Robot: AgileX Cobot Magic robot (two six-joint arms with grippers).
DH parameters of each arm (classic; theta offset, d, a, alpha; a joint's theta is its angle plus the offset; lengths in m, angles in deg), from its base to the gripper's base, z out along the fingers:
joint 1: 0 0.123 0 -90
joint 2: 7.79 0 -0.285 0
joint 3: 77.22 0 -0.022 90
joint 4: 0 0.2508 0 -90
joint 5: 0 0 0.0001 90
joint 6: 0 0.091 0 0
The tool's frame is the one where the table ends.
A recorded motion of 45 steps. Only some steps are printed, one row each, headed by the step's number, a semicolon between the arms.
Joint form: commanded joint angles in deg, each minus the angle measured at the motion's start. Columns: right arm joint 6, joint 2, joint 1, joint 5, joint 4, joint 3; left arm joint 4, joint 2, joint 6, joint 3, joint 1, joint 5.
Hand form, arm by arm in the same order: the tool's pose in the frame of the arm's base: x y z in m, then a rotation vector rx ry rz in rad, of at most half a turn. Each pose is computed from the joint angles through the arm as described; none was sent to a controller.
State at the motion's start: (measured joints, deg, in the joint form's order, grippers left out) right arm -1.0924 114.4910 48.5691 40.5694 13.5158 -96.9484; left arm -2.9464 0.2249 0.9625 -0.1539 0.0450 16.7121
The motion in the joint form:
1: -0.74 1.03 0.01 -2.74 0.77 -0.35; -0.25 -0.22 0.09 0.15 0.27 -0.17
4: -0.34 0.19 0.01 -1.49 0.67 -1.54; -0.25 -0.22 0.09 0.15 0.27 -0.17
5: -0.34 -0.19 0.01 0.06 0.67 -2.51; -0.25 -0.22 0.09 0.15 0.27 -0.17
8: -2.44 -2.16 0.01 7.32 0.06 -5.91; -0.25 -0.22 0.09 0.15 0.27 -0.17
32: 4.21 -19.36 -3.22 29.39 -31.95 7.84; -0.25 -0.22 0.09 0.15 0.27 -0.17
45: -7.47 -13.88 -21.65 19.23 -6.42 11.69; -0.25 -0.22 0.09 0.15 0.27 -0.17
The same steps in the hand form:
1: 0.2961 0.3565 0.2560 -0.9136 2.3677 0.6149; 0.0547 -0.0011 0.1871 -0.0245 1.7720 -0.0355
4: 0.2949 0.3555 0.2680 -0.9092 2.3560 0.6256; 0.0547 -0.0011 0.1871 -0.0245 1.7720 -0.0355
5: 0.2937 0.3549 0.2747 -0.9174 2.3570 0.6285; 0.0547 -0.0011 0.1871 -0.0245 1.7720 -0.0355
8: 0.2861 0.3482 0.3016 -1.0076 2.3498 0.6057; 0.0547 -0.0011 0.1871 -0.0245 1.7720 -0.0355
32: 0.2614 0.2261 0.3366 -1.0493 2.4915 -0.2129; 0.0547 -0.0011 0.1871 -0.0245 1.7720 -0.0355
45: 0.3269 0.1769 0.2849 -0.7973 2.6933 0.2420; 0.0547 -0.0011 0.1871 -0.0245 1.7720 -0.0355

